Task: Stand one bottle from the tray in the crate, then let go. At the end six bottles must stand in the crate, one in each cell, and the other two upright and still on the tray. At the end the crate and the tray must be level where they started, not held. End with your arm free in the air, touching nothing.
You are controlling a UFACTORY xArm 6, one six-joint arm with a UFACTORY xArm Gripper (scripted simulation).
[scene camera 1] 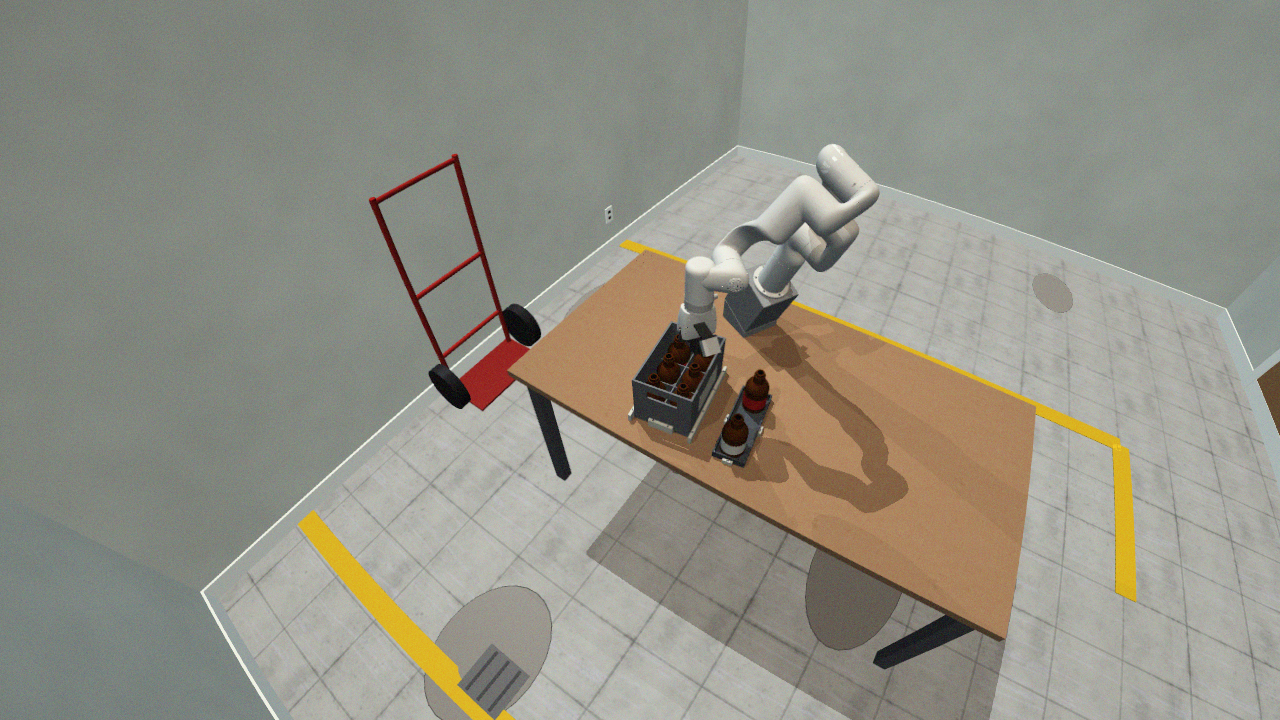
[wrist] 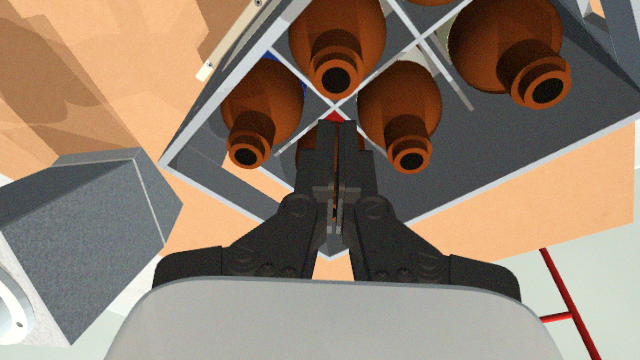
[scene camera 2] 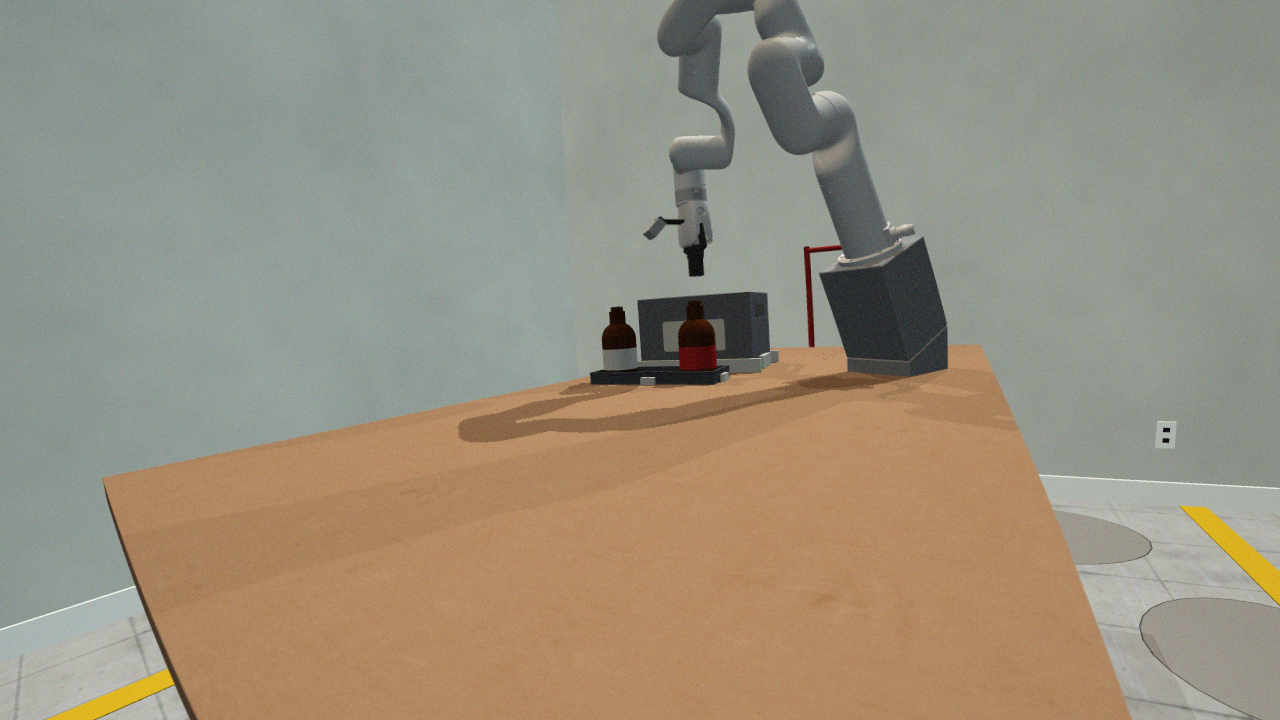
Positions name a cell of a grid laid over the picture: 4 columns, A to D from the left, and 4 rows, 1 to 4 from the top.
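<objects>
My gripper is visible to me in the wrist view (C2), and I find it in scene camera 2 (C2) and in scene camera 1 (C2) too.
</objects>
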